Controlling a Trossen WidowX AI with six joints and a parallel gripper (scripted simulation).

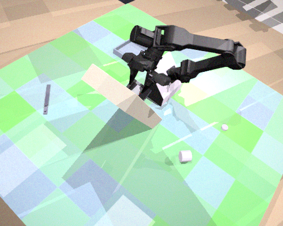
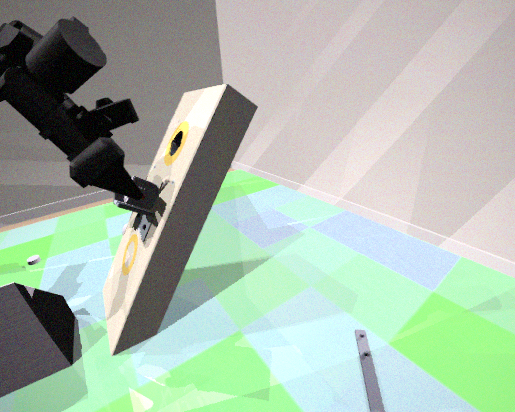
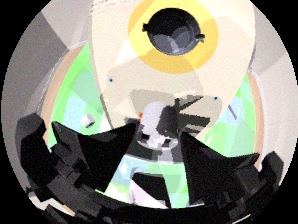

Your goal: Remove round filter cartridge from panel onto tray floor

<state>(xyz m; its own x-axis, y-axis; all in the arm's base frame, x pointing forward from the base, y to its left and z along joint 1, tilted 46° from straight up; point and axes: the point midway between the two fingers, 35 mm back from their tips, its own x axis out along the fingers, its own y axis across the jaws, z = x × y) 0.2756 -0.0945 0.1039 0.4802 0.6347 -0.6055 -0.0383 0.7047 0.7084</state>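
The round white filter cartridge lies right at my gripper tip. The rest, counted from my gripper tip: grey bracket (3 cm below, 1 cm behind); then grey-blue tray (35 cm behind, 29 cm to the right, 20 cm below).
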